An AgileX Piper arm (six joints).
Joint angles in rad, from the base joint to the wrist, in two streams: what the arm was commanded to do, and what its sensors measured. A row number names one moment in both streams.
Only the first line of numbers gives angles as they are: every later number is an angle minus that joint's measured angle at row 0.
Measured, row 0:
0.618, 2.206, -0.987, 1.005, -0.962, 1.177
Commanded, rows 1 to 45:
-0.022, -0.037, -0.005, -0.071, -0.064, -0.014
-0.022, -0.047, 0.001, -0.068, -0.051, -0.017
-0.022, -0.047, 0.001, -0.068, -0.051, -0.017
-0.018, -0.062, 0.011, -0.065, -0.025, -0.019
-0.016, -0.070, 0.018, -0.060, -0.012, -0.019
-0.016, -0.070, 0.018, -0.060, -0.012, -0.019
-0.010, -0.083, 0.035, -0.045, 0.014, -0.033
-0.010, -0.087, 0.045, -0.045, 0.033, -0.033
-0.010, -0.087, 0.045, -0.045, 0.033, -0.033
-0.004, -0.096, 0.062, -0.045, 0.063, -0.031
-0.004, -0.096, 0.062, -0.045, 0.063, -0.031
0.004, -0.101, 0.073, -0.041, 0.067, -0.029
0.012, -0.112, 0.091, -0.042, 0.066, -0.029
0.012, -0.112, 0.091, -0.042, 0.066, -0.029
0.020, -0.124, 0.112, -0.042, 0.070, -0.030
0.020, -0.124, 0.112, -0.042, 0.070, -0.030
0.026, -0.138, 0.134, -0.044, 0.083, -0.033
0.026, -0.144, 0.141, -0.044, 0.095, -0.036
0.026, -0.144, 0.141, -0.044, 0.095, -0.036
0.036, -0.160, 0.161, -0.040, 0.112, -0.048
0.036, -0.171, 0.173, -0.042, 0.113, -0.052
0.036, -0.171, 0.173, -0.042, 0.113, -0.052
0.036, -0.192, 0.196, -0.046, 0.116, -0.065
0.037, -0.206, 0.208, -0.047, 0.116, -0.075
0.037, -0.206, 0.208, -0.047, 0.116, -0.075
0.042, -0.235, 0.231, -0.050, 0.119, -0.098
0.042, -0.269, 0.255, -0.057, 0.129, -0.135
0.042, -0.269, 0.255, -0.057, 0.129, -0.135
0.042, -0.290, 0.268, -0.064, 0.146, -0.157
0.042, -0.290, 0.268, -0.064, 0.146, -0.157
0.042, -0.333, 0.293, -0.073, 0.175, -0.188
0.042, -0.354, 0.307, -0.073, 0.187, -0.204
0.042, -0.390, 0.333, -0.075, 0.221, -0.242
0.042, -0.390, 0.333, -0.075, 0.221, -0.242
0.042, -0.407, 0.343, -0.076, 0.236, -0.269
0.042, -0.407, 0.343, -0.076, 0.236, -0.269
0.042, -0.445, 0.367, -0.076, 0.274, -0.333
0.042, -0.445, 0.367, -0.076, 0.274, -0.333
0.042, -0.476, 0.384, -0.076, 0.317, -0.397
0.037, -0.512, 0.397, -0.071, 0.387, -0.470
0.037, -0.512, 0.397, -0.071, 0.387, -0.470
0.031, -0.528, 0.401, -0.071, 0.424, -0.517
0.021, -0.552, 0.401, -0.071, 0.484, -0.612
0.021, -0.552, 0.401, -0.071, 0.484, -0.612
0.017, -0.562, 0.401, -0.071, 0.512, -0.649
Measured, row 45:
0.032, -0.527, 0.398, -0.064, 0.424, -0.521
